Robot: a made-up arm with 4 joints.
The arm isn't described. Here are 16 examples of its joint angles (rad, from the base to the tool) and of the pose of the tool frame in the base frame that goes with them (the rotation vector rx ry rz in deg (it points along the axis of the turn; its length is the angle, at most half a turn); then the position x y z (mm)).
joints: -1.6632 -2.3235 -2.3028 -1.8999
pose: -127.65 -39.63 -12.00 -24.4 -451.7 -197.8
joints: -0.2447 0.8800 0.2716 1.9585
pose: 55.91 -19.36 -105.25 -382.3 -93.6 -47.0
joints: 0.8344 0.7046 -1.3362 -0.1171
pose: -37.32 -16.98 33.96 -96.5 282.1 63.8
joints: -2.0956 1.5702 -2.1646 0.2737
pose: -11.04 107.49 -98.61 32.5 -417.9 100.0
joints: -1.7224 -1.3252 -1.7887 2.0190
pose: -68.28 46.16 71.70 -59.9 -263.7 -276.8
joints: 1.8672 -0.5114 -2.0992 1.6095
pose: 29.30 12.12 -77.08 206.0 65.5 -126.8
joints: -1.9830 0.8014 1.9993 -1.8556
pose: 46.08 -25.62 98.99 -122.7 -378.8 56.1
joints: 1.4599 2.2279 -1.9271 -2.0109
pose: -63.50 133.96 68.90 -23.9 468.2 65.4
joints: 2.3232 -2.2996 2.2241 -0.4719
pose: -41.53 -141.48 58.96 381.4 147.1 -115.3
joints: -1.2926 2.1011 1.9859 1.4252
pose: 96.46 95.63 -67.85 -318.3 -272.7 -97.3
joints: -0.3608 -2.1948 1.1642 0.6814
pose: -118.72 59.94 -46.06 -320.8 -15.6 -41.9
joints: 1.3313 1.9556 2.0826 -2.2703
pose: -80.17 -84.44 -42.46 184.1 470.2 40.2
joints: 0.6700 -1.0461 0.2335 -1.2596
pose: 45.17 39.84 18.50 -159.6 313.7 -17.5
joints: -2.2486 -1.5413 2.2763 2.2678
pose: 26.77 -102.81 -99.77 -50.3 -440.4 -56.3
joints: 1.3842 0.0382 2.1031 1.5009
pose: -2.10 1.04 74.19 175.6 421.6 -8.4
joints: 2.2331 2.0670 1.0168 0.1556
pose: 75.04 127.96 87.61 318.7 237.2 -39.1
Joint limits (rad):
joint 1: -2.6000..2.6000
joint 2: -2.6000..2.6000
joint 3: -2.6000..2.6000
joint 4: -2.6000..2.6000
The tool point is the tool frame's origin. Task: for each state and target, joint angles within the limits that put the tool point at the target. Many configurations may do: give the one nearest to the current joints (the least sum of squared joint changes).
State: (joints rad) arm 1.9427 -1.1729 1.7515 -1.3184
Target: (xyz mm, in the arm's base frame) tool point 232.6 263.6 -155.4
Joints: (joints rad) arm 1.6365 -1.2969 2.3160 -1.3626
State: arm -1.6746 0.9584 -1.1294 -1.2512
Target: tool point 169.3 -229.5 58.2
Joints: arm -2.3076 0.7238 -1.6801 -1.6782
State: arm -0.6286 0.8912 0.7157 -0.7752
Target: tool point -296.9 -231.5 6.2
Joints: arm -1.0626 0.8129 0.6166 -0.6806
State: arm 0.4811 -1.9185 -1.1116 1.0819
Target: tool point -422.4 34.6 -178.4
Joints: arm 0.0253 -2.2939 -0.7361 1.1618
